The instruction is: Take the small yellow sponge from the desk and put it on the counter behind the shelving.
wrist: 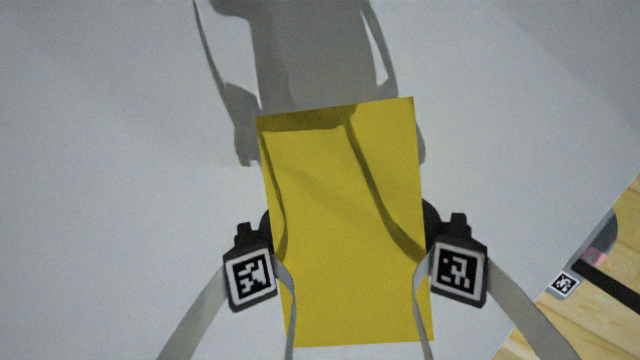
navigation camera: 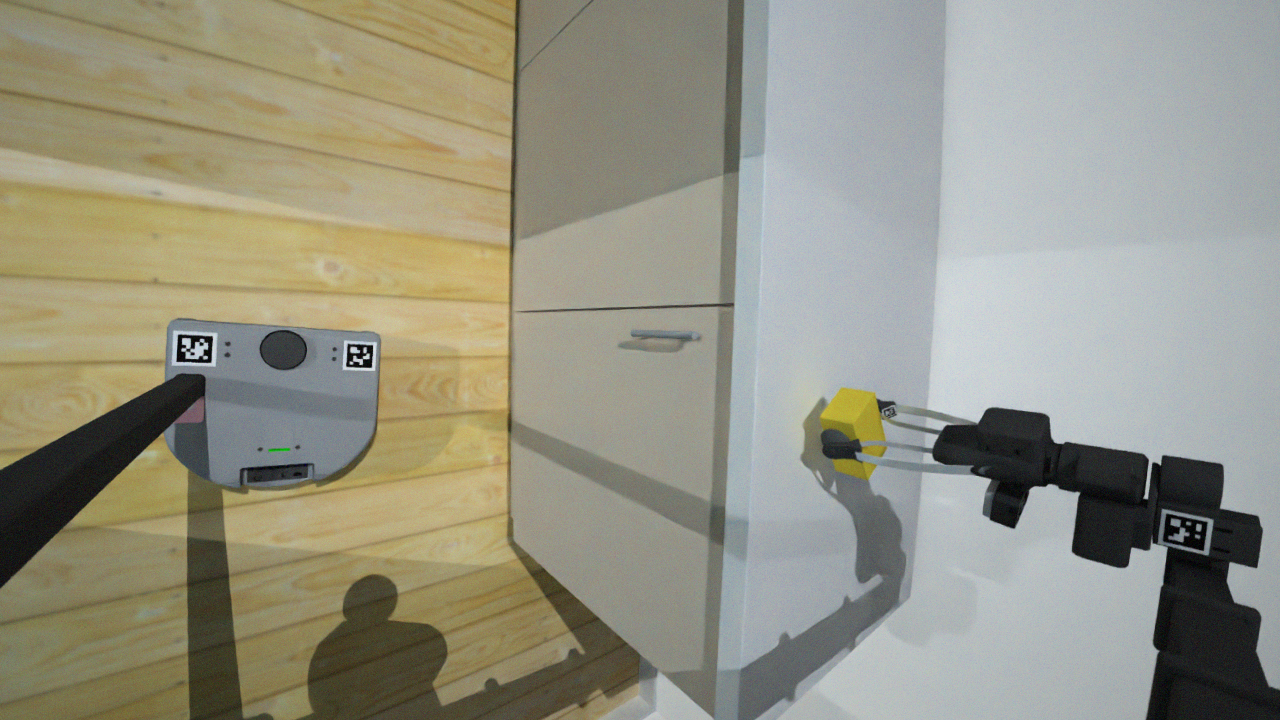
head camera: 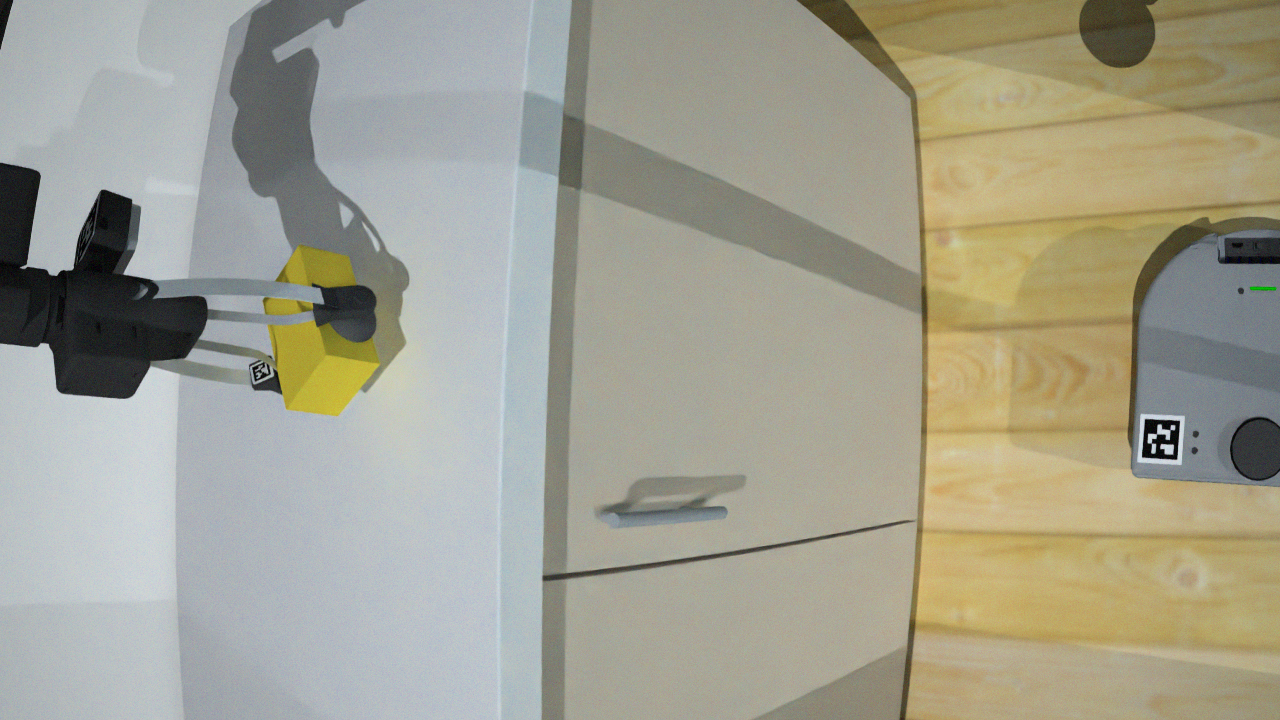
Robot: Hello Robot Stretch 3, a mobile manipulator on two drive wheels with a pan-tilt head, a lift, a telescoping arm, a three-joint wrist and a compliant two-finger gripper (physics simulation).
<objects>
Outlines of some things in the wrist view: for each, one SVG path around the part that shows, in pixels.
My gripper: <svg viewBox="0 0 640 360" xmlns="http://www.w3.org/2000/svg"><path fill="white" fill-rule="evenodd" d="M268 209L261 218L258 230L252 230L250 222L237 225L237 235L234 237L235 246L222 256L223 265L197 296L156 360L191 360L206 329L227 296L229 308L232 312L240 312L277 296L278 291L275 278L278 279L278 277L293 297L284 360L292 360L297 316L294 280L288 270L275 257ZM422 199L426 256L419 263L412 276L413 313L424 359L433 360L415 294L428 273L428 277L431 275L430 291L432 293L479 309L486 303L487 290L516 325L540 360L582 360L571 344L525 292L487 256L487 247L471 237L471 227L467 225L466 215L464 213L451 213L451 222L442 222L436 209L428 201Z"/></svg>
A yellow sponge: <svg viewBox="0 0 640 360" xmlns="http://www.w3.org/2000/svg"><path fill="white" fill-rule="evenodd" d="M278 277L287 337L293 297ZM427 273L415 295L428 341L434 341L429 277ZM413 96L255 117L275 257L288 270L294 280L297 316L293 348L420 341L413 313L412 276L419 263L426 256L426 242Z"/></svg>
</objects>
